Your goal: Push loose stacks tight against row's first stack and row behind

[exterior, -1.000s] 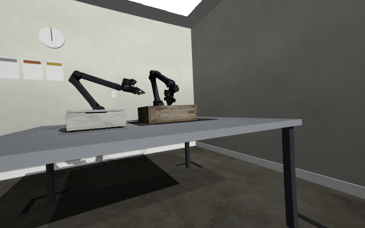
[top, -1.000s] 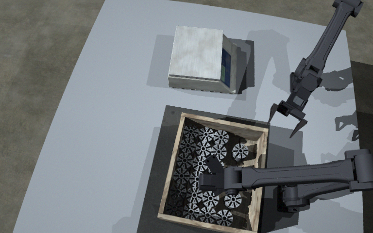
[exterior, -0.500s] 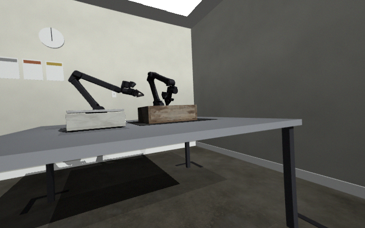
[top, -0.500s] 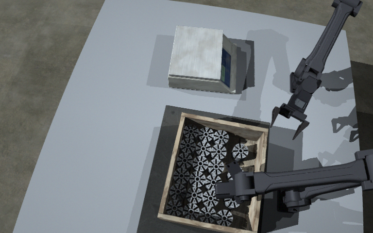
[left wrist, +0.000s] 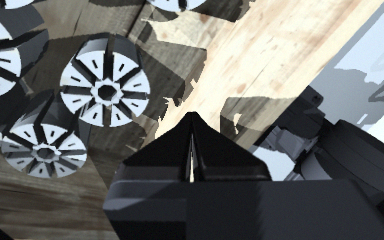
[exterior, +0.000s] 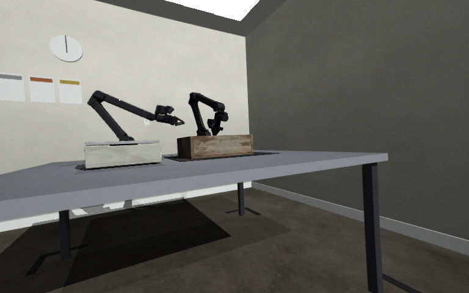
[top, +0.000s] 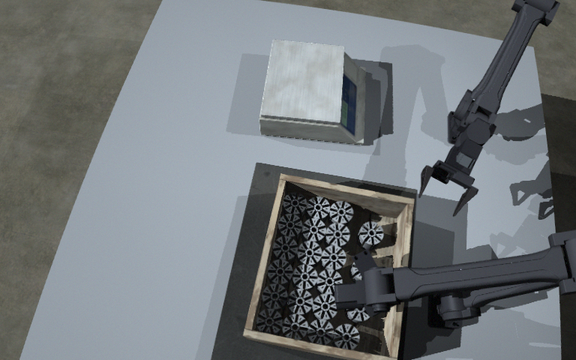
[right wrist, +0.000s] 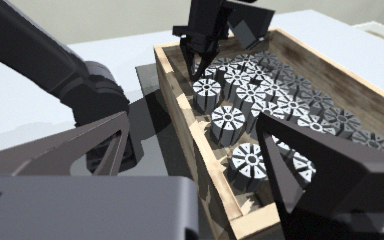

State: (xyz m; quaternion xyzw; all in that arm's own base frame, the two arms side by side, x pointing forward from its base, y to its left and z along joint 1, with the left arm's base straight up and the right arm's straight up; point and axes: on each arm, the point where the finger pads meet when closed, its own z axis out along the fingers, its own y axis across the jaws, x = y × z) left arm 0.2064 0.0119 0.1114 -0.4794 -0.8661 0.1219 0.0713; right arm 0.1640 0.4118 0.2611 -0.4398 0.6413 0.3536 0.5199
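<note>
My left hand is 140 mm short of the wooden crate, 50 mm to the left of it and 90 mm above it. The rest, counted from my left hand: dark mat: 160 mm ahead, 20 mm to the right, 140 mm below.
</note>
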